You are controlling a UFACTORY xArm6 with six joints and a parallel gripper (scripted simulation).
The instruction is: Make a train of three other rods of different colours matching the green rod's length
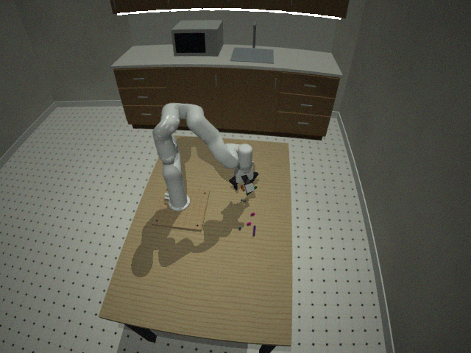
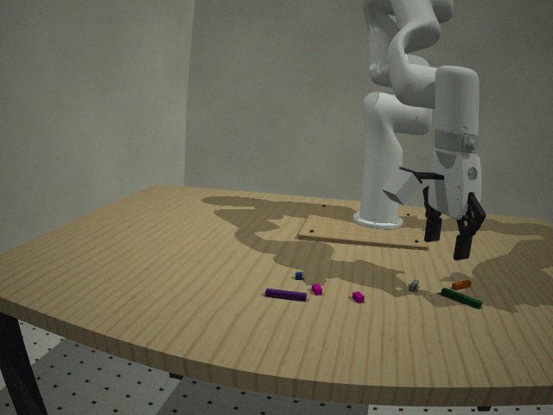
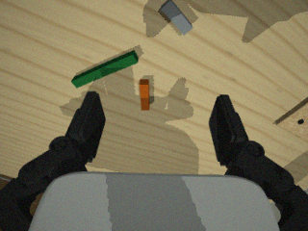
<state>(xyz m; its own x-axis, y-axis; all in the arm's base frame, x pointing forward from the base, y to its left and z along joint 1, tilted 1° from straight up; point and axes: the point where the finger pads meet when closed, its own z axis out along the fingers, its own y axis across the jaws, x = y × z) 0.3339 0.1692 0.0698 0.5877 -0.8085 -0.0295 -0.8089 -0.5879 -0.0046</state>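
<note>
Right now my hand is 50 mm short of the blue rod, 240 mm to the left of it and 70 mm above it. From my hand the other things lie so: grey rod 10 mm ahead, 50 mm to the right, 70 mm below; green rod 40 mm ahead, 40 mm to the left, 70 mm below; orange rod 10 mm behind, 40 mm to the left, 70 mm below.
</note>
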